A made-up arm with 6 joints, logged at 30 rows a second.
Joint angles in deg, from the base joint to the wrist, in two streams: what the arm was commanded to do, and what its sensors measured. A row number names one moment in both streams.
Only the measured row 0 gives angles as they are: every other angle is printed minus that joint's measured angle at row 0.
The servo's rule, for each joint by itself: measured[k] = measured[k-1] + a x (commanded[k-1-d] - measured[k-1]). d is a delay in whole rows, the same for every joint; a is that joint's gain. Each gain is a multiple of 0.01, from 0.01 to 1. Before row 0 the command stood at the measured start. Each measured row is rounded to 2 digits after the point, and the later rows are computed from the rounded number. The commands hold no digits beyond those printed.
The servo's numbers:
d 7
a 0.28 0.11 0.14 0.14 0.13 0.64
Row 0, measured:
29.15, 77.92, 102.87, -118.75, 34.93, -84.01
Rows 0 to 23, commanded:
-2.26, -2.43, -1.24, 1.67, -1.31, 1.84
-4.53, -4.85, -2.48, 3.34, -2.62, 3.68
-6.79, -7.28, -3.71, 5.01, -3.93, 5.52
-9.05, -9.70, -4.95, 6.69, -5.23, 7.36
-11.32, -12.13, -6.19, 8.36, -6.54, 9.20
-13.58, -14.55, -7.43, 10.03, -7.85, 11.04
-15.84, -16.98, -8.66, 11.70, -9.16, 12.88
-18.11, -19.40, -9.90, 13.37, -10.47, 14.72
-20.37, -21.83, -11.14, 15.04, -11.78, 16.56
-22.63, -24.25, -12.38, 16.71, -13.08, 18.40
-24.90, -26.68, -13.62, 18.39, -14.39, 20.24
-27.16, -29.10, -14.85, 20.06, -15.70, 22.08
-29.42, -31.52, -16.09, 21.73, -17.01, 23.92
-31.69, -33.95, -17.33, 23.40, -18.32, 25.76
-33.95, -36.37, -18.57, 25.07, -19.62, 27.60
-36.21, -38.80, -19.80, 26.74, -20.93, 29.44
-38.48, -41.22, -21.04, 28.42, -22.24, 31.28
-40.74, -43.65, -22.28, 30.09, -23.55, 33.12
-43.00, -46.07, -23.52, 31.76, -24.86, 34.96
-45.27, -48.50, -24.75, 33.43, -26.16, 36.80
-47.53, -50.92, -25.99, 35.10, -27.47, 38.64
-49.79, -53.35, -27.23, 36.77, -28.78, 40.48
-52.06, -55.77, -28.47, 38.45, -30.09, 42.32
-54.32, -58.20, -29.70, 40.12, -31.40, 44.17
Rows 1 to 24, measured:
0.00, 0.00, 0.00, 0.00, 0.00, 0.00
0.00, 0.00, 0.00, 0.00, 0.00, 0.00
0.00, 0.00, 0.00, 0.00, 0.00, 0.00
0.00, 0.00, 0.00, 0.00, 0.00, 0.00
0.00, 0.00, 0.00, 0.00, 0.00, 0.00
0.00, 0.00, 0.00, 0.00, 0.00, 0.00
0.00, 0.00, 0.00, 0.00, 0.00, 0.00
-0.63, -0.27, -0.17, 0.23, -0.17, 1.18
-1.72, -0.77, -0.49, 0.67, -0.49, 2.78
-3.14, -1.49, -0.94, 1.28, -0.94, 4.53
-4.79, -2.39, -1.50, 2.04, -1.50, 6.34
-6.62, -3.46, -2.16, 2.92, -2.16, 8.17
-8.57, -4.68, -2.90, 3.92, -2.90, 10.01
-10.61, -6.03, -3.71, 5.01, -3.71, 11.85
-12.71, -7.50, -4.58, 6.18, -4.59, 13.69
-14.85, -9.08, -5.50, 7.42, -5.52, 15.53
-17.03, -10.75, -6.46, 8.72, -6.50, 17.37
-19.23, -12.50, -7.46, 10.07, -7.53, 19.21
-21.45, -14.33, -8.49, 11.47, -8.59, 21.05
-23.68, -16.22, -9.55, 12.91, -9.68, 22.89
-25.92, -18.17, -10.64, 14.38, -10.80, 24.73
-28.17, -20.17, -11.75, 15.88, -11.95, 26.57
-30.42, -22.22, -12.88, 17.40, -13.12, 28.41
-32.68, -24.31, -14.02, 18.94, -14.31, 30.25

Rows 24 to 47, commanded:
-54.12, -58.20, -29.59, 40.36, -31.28, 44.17
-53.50, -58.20, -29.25, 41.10, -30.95, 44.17
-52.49, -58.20, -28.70, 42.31, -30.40, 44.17
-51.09, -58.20, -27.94, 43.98, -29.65, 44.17
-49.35, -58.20, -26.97, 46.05, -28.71, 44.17
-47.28, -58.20, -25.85, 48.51, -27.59, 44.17
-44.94, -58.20, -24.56, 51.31, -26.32, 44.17
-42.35, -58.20, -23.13, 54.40, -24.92, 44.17
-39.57, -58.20, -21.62, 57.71, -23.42, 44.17
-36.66, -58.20, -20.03, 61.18, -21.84, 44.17
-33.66, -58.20, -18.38, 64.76, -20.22, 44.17
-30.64, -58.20, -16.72, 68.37, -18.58, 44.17
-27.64, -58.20, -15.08, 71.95, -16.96, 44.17
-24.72, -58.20, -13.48, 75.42, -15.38, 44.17
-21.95, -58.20, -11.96, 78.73, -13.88, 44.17
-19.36, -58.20, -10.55, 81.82, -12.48, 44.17
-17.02, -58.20, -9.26, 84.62, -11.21, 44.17
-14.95, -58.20, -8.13, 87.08, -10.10, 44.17
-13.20, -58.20, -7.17, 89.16, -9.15, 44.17
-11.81, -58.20, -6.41, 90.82, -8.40, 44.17
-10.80, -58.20, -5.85, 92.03, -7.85, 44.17
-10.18, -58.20, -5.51, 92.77, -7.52, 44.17
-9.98, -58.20, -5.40, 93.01, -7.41, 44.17
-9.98, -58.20, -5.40, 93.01, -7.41, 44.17
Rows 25 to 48, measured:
-34.94, -26.44, -15.18, 20.50, -15.51, 32.09
-37.20, -28.60, -16.35, 22.08, -16.73, 33.93
-39.46, -30.79, -17.53, 23.67, -17.96, 35.77
-41.72, -33.00, -18.71, 25.27, -19.20, 37.61
-43.98, -35.24, -19.90, 26.88, -20.45, 39.45
-46.24, -37.50, -21.10, 28.50, -21.70, 41.29
-48.50, -39.78, -22.30, 30.13, -22.96, 43.13
-50.07, -41.81, -23.32, 31.56, -24.04, 43.80
-51.03, -43.61, -24.15, 32.90, -24.94, 44.04
-51.44, -45.21, -24.79, 34.22, -25.65, 44.12
-51.34, -46.64, -25.23, 35.59, -26.17, 44.15
-50.78, -47.91, -25.47, 37.05, -26.50, 44.16
-49.80, -49.04, -25.52, 38.65, -26.64, 44.17
-48.44, -50.05, -25.39, 40.42, -26.60, 44.17
-46.73, -50.95, -25.07, 42.38, -26.38, 44.17
-44.73, -51.75, -24.59, 44.53, -26.00, 44.17
-42.47, -52.46, -23.95, 46.86, -25.46, 44.17
-40.00, -53.09, -23.17, 49.37, -24.78, 44.17
-37.38, -53.65, -22.27, 52.03, -23.97, 44.17
-34.65, -54.15, -21.26, 54.82, -23.06, 44.17
-31.87, -54.60, -20.17, 57.70, -22.06, 44.17
-29.09, -55.00, -19.02, 60.64, -21.00, 44.17
-26.37, -55.35, -17.83, 63.61, -19.89, 44.17
-23.75, -55.66, -16.63, 66.55, -18.76, 44.17

